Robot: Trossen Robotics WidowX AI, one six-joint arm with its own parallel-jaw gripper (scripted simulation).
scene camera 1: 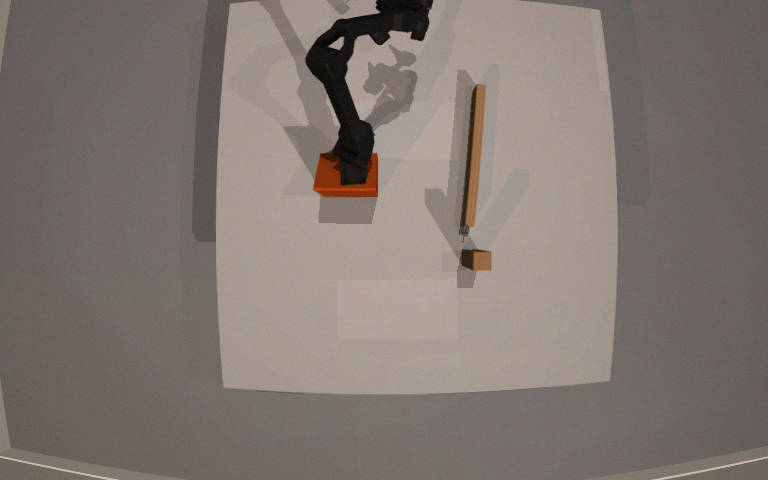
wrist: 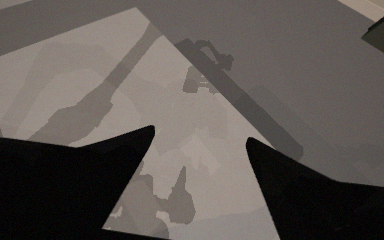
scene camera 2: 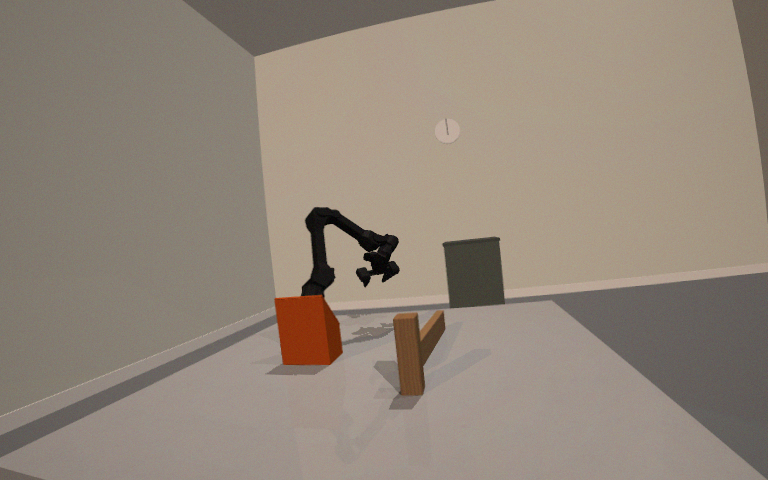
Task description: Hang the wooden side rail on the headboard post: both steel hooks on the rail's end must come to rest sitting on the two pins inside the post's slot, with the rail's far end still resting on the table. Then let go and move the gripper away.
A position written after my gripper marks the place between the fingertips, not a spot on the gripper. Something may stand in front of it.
Note:
My gripper point(scene camera 2: 373, 284) is open, with nothing in its grasp. I also see a wooden side rail point(scene camera 1: 478, 101) and a headboard post point(scene camera 2: 406, 325).
The wooden side rail also shows in scene camera 2 point(scene camera 2: 430, 334). My gripper also shows in the wrist view point(wrist: 200, 135). The wrist view misses the wooden side rail: it is out of frame.

